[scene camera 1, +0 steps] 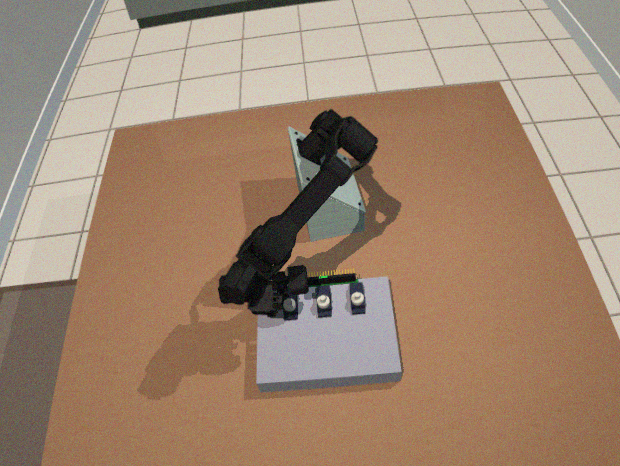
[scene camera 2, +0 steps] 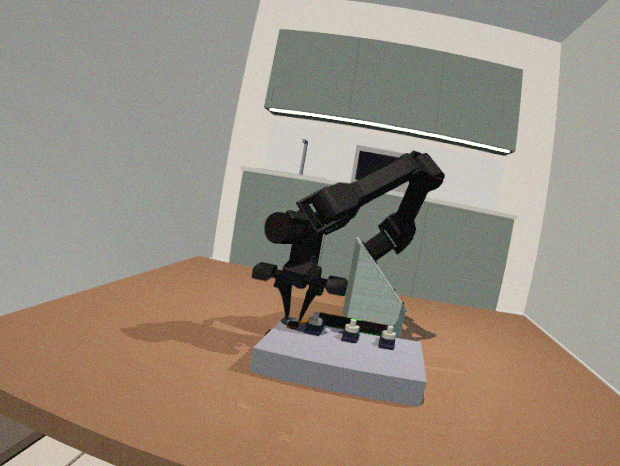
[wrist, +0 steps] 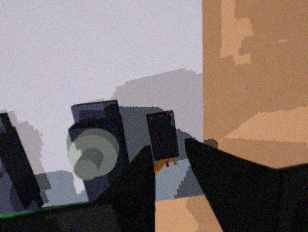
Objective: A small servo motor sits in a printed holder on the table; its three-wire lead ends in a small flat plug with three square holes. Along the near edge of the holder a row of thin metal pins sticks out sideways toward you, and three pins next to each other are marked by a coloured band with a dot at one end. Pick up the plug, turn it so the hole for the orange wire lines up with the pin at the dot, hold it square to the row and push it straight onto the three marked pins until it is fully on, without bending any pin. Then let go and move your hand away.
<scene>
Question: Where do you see a grey holder block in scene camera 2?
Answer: At 322,362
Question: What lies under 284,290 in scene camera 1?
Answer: My gripper.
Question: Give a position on a grey holder block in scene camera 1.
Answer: At 345,349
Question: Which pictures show my gripper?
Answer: Scene camera 1, scene camera 2 and the wrist view: all of them.
</scene>
